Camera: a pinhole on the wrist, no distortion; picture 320 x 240 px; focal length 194.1 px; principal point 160.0 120.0 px. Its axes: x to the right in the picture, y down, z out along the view. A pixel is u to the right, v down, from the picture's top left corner.
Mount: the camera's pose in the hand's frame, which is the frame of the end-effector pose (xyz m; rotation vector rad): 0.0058 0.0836 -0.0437 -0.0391 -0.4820 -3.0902
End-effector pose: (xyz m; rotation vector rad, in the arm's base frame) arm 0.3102 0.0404 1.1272 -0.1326 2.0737 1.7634
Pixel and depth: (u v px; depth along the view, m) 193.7 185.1 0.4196
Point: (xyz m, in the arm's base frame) 0.4339 0.4303 1.1730
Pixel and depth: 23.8 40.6 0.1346
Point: 0.1741 0.1571 1.2465
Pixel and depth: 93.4 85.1 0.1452
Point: 0.2272 0.1633 1.2374
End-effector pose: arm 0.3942 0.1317 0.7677 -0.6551 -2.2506 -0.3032
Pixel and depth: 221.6 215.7 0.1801
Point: 0.3547 0.2231 0.6282
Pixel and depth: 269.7 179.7 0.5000
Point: 0.2980 0.3060 0.2444
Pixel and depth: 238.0 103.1 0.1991
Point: 0.4348 0.2984 0.6213
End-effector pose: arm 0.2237 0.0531 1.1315 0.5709 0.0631 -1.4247
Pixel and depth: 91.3 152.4 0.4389
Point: 0.2786 -0.2588 1.4564
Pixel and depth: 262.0 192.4 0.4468
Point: 0.1147 0.0731 1.6114
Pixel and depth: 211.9 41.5 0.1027
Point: 0.3532 0.0598 1.2271
